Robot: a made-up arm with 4 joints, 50 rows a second.
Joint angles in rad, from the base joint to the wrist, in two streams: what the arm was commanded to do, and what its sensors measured. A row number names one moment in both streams.
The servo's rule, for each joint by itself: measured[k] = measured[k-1] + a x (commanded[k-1-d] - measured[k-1]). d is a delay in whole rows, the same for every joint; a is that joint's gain. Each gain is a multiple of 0.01, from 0.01 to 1. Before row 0 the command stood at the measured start. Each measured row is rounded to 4 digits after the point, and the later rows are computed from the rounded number. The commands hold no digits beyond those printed.
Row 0, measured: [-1.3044 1.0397 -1.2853 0.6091]
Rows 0 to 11, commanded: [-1.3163 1.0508 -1.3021 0.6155]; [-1.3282 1.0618 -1.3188 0.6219]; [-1.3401 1.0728 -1.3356 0.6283]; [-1.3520 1.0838 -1.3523 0.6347]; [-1.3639 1.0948 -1.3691 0.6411]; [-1.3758 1.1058 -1.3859 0.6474]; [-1.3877 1.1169 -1.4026 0.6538]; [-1.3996 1.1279 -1.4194 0.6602]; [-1.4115 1.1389 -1.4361 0.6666]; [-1.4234 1.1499 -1.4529 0.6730]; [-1.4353 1.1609 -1.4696 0.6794]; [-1.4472 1.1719 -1.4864 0.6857]
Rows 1 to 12, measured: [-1.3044 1.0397 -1.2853 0.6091]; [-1.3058 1.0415 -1.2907 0.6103]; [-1.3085 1.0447 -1.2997 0.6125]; [-1.3123 1.0492 -1.3112 0.6155]; [-1.3171 1.0547 -1.3244 0.6191]; [-1.3227 1.0611 -1.3387 0.6233]; [-1.3291 1.0683 -1.3538 0.6279]; [-1.3361 1.0761 -1.3694 0.6328]; [-1.3437 1.0844 -1.3854 0.6380]; [-1.3518 1.0931 -1.4016 0.6434]; [-1.3604 1.1022 -1.4180 0.6490]; [-1.3694 1.1116 -1.4345 0.6548]
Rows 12 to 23, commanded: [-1.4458 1.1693 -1.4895 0.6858]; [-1.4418 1.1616 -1.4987 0.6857]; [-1.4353 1.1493 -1.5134 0.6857]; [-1.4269 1.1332 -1.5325 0.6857]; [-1.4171 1.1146 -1.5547 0.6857]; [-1.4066 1.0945 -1.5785 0.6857]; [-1.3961 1.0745 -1.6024 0.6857]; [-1.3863 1.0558 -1.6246 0.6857]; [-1.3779 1.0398 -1.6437 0.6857]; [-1.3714 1.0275 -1.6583 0.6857]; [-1.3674 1.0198 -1.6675 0.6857]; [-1.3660 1.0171 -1.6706 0.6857]
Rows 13 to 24, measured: [-1.3787 1.1212 -1.4511 0.6607]; [-1.3868 1.1289 -1.4634 0.6655]; [-1.3934 1.1341 -1.4747 0.6693]; [-1.3984 1.1365 -1.4871 0.6724]; [-1.4018 1.1360 -1.5016 0.6749]; [-1.4036 1.1326 -1.5186 0.6770]; [-1.4040 1.1265 -1.5378 0.6787]; [-1.4031 1.1182 -1.5585 0.6800]; [-1.4011 1.1082 -1.5797 0.6811]; [-1.3983 1.0973 -1.6002 0.6820]; [-1.3951 1.0861 -1.6188 0.6827]; [-1.3918 1.0755 -1.6344 0.6833]
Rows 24 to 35, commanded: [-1.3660 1.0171 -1.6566 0.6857]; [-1.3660 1.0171 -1.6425 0.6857]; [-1.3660 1.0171 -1.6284 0.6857]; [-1.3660 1.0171 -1.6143 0.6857]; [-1.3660 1.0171 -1.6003 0.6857]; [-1.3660 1.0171 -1.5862 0.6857]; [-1.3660 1.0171 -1.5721 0.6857]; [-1.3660 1.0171 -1.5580 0.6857]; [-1.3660 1.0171 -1.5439 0.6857]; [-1.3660 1.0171 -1.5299 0.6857]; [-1.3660 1.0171 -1.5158 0.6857]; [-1.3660 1.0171 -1.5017 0.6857]
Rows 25 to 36, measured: [-1.3887 1.0662 -1.6460 0.6838]; [-1.3860 1.0583 -1.6494 0.6842]; [-1.3836 1.0517 -1.6472 0.6845]; [-1.3815 1.0462 -1.6412 0.6847]; [-1.3796 1.0415 -1.6326 0.6849]; [-1.3780 1.0376 -1.6223 0.6851]; [-1.3766 1.0343 -1.6107 0.6852]; [-1.3753 1.0315 -1.5983 0.6853]; [-1.3742 1.0292 -1.5854 0.6854]; [-1.3732 1.0273 -1.5721 0.6855]; [-1.3723 1.0257 -1.5586 0.6855]; [-1.3715 1.0243 -1.5449 0.6855]
